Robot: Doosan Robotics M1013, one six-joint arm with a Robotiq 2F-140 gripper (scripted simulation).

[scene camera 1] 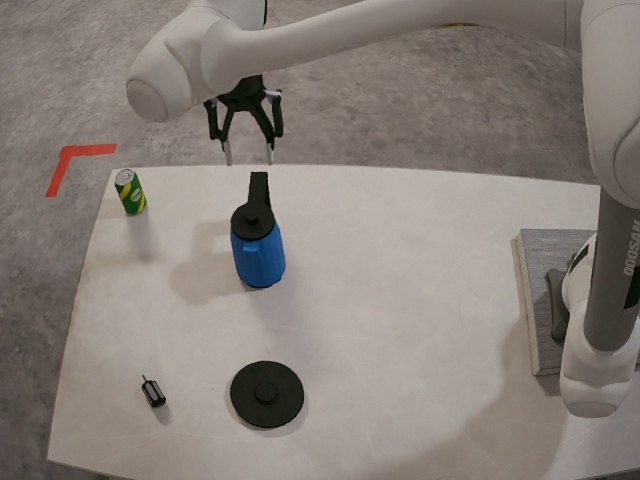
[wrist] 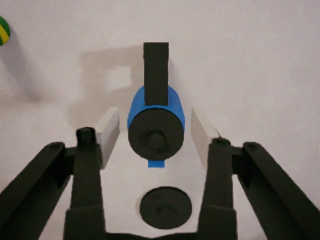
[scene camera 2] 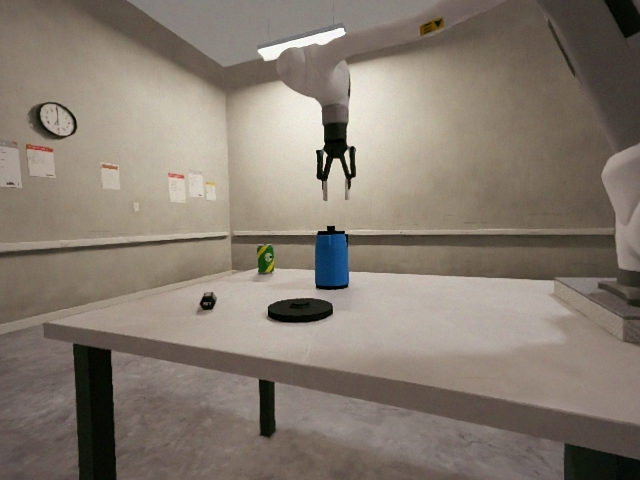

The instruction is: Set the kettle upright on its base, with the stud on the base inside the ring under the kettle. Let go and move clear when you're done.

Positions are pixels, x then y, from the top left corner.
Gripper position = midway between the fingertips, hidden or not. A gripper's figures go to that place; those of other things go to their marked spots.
Labels:
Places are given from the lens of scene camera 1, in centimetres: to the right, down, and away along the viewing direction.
my gripper [scene camera 1: 250, 160]: -13, -15, 100
blue kettle [scene camera 1: 259, 232]: -11, -1, 103
round black base [scene camera 1: 267, 394]: -10, 30, 101

